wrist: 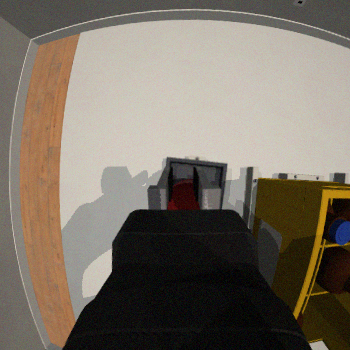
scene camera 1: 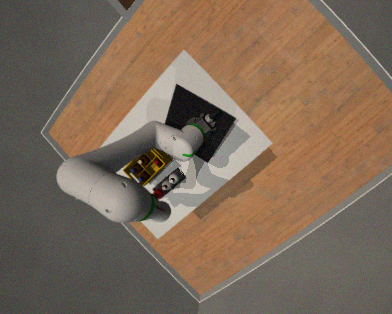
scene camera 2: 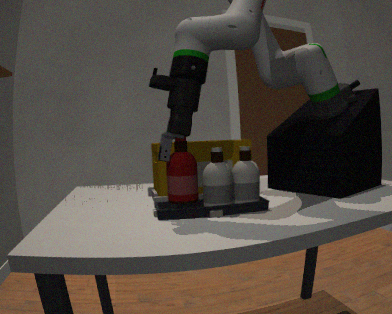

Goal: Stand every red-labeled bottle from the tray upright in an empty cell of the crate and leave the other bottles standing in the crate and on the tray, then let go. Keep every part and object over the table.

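Seen in the pictures: gripper, fingertip midpoint: (wrist: pixel 182 177) (scene camera 2: pixel 163 160); arm's base, origin of the base link: (scene camera 1: pixel 198 129) (scene camera 2: pixel 331 109).
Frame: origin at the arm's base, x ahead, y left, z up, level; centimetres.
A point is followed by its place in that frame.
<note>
My gripper (scene camera 2: pixel 178 144) (wrist: pixel 182 177) {x 57.5, y 21.9, z -14.0 cm} is shut on the neck of a red-labeled bottle (scene camera 1: pixel 158 192) {x 50.7, y 19.3, z -13.1 cm} (scene camera 2: pixel 182 172) {x 53.1, y 24.2, z -16.7 cm} (wrist: pixel 184 196) {x 55.8, y 21.3, z -13.0 cm}. The bottle is upright over the end place of the dark tray (scene camera 2: pixel 185 212) {x 52.9, y 24.9, z -26.0 cm} (wrist: pixel 197 161) {x 59.8, y 20.5, z -25.0 cm}, its base at or slightly above the tray floor. The wrist hides the fingers in scene camera 1. Two white bottles (scene camera 1: pixel 173 179) {x 35.6, y 17.4, z -13.8 cm} (scene camera 2: pixel 217 184) {x 45.0, y 22.3, z -20.1 cm} stand in the tray beside it. The yellow crate (scene camera 2: pixel 158 177) {x 59.8, y 6.5, z -19.7 cm} (wrist: pixel 285 220) {x 55.2, y 9.1, z -15.3 cm} stands close behind the tray and holds several dark bottles with red, blue and white caps, among them a blue-capped one (wrist: pixel 342 232) {x 55.9, y 4.6, z -11.3 cm}.
The white table (scene camera 1: pixel 185 65) {x -14.7, y -45.0, z -27.6 cm} (scene camera 2: pixel 100 240) {x 69.9, y 42.4, z -27.5 cm} carries the black pedestal (scene camera 2: pixel 325 145) {x 10.6, y 14.1, z -12.1 cm} of the arm on the far side of the crate and tray. Grey fixture pieces (wrist: pixel 248 192) {x 56.6, y 10.5, z -25.7 cm} stand between the tray and crate. The table's edge runs near the red bottle's end of the tray.
</note>
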